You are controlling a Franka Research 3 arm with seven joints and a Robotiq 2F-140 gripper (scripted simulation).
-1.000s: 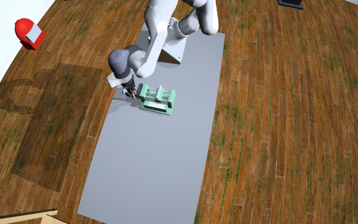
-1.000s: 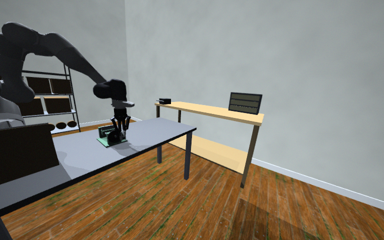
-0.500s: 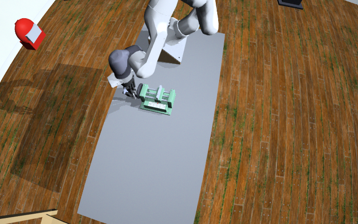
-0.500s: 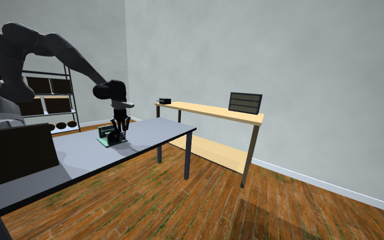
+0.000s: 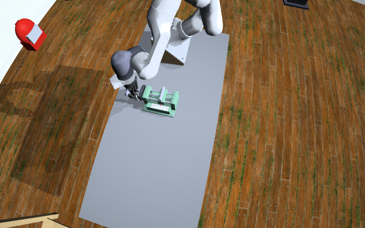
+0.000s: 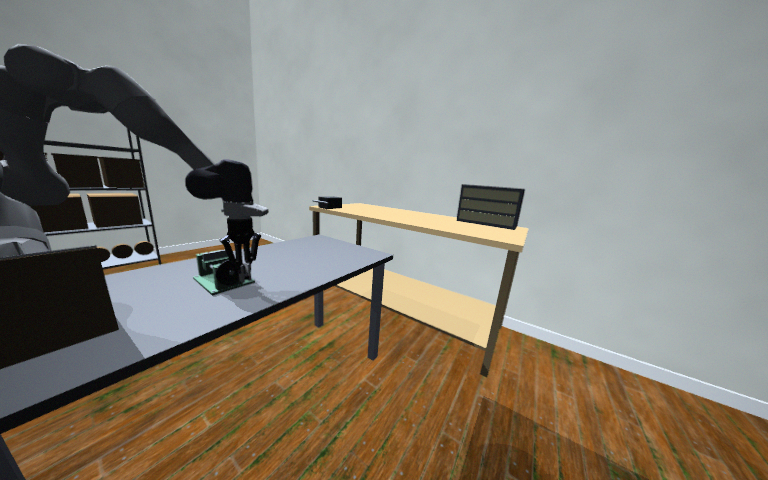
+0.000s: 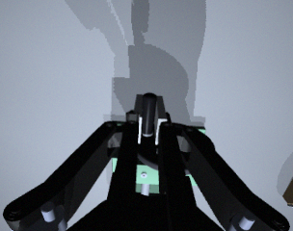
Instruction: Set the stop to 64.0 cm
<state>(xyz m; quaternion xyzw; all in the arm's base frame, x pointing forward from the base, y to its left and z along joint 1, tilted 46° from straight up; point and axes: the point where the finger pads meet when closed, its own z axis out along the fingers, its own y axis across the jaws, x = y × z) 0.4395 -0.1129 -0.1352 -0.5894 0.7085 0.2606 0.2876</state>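
Now: hand 1 cm past the dark handwheel, 2 cm to the right of it and 1 cm above it. Round my hand: stop carriage: 16 cm to the left, 1 cm above.
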